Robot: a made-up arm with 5 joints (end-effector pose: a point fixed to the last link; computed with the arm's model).
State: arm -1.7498 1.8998 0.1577 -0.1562 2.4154
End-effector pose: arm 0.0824 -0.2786 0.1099 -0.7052 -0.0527 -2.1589
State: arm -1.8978 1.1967 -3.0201 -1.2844 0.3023
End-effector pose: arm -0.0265 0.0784 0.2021 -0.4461 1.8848 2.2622
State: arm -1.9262 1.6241 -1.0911 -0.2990 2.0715
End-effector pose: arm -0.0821 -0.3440 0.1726 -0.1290 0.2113 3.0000
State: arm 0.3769 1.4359 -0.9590 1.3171 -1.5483
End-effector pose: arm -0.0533 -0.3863 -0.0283 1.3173 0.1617 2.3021
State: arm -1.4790 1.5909 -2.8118 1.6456 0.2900
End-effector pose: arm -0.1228 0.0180 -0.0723 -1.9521 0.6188 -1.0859
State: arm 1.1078 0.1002 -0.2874 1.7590 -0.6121
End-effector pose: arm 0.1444 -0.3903 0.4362 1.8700 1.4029 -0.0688
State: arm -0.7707 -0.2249 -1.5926 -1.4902 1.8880
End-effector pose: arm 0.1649 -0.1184 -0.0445 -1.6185 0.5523 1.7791
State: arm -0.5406 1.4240 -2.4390 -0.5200 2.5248
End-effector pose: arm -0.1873 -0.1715 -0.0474 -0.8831 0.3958 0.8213
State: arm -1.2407 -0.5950 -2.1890 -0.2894 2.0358
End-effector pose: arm 0.1620 0.1354 -0.1117 -0.6958 -1.6294 1.2306
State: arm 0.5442 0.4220 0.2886 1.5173 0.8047
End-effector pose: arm 0.1669 -0.2794 0.4066 1.2353 0.4422 -1.6376
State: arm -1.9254 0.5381 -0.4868 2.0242 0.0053
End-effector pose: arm -0.0988 -0.0045 -0.1717 -0.3117 -1.2294 0.0253
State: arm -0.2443 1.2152 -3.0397 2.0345 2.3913
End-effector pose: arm 0.0525 -0.2834 0.0113 2.5027 0.8524 0.0657
